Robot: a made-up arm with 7 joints.
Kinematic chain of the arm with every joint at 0, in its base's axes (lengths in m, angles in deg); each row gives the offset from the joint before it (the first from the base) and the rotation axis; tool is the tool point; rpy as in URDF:
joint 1: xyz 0 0 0 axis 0.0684 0.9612 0.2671
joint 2: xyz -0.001 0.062 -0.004 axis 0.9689 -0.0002 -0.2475
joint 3: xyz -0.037 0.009 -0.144 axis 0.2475 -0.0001 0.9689
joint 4: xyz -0.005 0 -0.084 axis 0.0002 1 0
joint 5: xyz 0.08 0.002 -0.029 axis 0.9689 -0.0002 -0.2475
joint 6: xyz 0.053 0 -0.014 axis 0.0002 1 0
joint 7: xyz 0.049 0 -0.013 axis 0.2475 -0.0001 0.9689
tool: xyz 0 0 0 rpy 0 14.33 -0.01
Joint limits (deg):
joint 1: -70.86..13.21
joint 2: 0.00..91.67
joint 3: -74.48..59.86
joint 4: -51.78..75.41
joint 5: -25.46..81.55
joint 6: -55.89..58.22
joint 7: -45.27..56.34
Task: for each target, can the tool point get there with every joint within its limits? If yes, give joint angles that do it. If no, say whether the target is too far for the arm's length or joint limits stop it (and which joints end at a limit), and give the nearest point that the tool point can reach.
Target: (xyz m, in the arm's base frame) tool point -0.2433 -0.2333 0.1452
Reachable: no: joint limits stop it (at a limit: joint 1, joint 2, joint 3, joint 4, joint 5, joint 6) | nearest point -0.0486 -0.0577 -0.0922 | short by 0.354 m
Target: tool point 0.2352 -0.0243 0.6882
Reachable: no: too far | nearest point 0.1227 0.1971 0.2215 | short by 0.529 m
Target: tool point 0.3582 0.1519 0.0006
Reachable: yes | joints -64.22 28.80 13.01 19.57 24.76 -16.86 -26.18
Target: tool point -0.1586 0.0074 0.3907
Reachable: no: joint limits stop it (at a limit: joint 1, joint 2) | nearest point -0.0177 0.1742 0.1841 | short by 0.301 m
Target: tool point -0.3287 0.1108 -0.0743
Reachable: no: joint limits stop it (at a limit: joint 1, joint 3, joint 5, joint 6) | nearest point -0.0846 0.1123 -0.1468 | short by 0.255 m
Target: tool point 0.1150 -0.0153 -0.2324
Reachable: yes | joints -7.61 16.26 -40.73 -15.26 64.59 -17.05 39.37
